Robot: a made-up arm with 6 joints.
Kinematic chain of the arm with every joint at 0, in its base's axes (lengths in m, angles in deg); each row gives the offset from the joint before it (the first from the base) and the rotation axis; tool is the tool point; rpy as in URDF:
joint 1: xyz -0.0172 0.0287 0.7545 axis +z
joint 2: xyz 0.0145 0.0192 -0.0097 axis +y
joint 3: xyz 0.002 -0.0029 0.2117 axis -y
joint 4: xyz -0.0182 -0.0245 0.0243 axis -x
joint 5: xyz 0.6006 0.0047 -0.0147 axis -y
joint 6: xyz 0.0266 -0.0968 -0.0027 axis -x
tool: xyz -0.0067 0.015 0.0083 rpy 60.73 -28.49 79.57
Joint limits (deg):
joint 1: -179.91..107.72
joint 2: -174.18..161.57
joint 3: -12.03..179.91
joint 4: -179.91..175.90
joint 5: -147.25..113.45
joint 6: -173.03..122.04
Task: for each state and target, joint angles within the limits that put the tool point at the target. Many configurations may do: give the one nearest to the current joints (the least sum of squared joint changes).
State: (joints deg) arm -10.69 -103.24 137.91 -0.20 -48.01 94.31
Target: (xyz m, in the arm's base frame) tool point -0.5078 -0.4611 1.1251
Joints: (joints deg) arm 37.35 -57.56 97.57 -2.04 -37.70 94.86
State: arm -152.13 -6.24 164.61 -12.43 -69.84 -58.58
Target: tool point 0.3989 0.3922 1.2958
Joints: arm -148.17 -19.04 128.05 -15.71 -65.39 -60.15
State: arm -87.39 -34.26 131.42 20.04 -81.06 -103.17
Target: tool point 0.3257 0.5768 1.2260
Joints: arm -132.13 -44.44 99.35 20.05 -66.31 -94.77
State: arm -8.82 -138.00 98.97 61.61 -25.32 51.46
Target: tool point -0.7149 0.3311 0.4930
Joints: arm -29.05 -112.08 77.68 59.99 -28.03 52.07
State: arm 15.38 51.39 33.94 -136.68 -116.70 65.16
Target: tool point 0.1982 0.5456 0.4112
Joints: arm 60.52 60.89 11.27 -136.29 -117.09 66.72
